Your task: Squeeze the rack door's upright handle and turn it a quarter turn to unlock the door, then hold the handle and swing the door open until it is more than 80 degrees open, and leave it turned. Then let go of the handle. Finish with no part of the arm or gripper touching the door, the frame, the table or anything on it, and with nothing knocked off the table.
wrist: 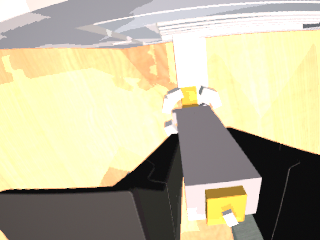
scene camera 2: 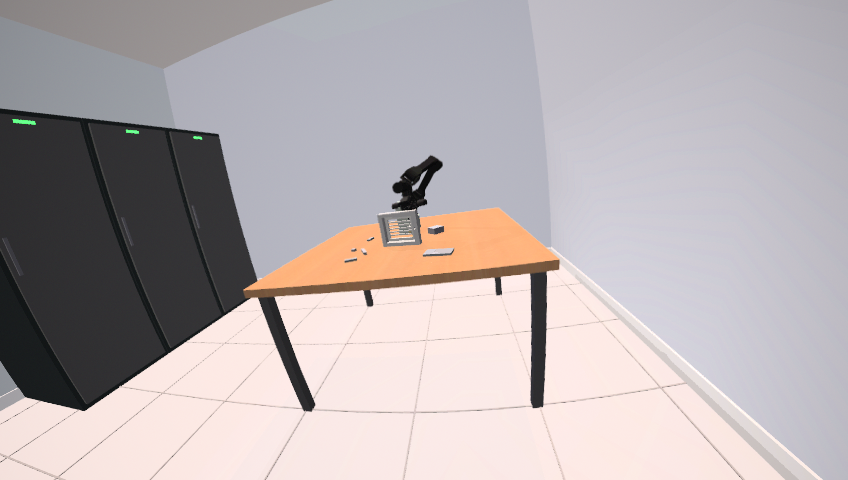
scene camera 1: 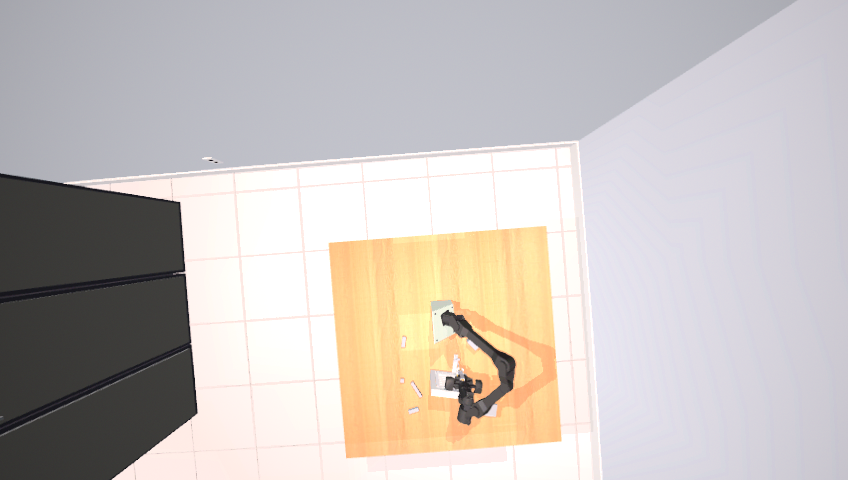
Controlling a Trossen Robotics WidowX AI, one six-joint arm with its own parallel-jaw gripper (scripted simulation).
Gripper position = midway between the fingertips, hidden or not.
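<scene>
A slatted white door (wrist: 184, 30) is visible to me here, and so is my gripper (wrist: 200, 138).
</scene>
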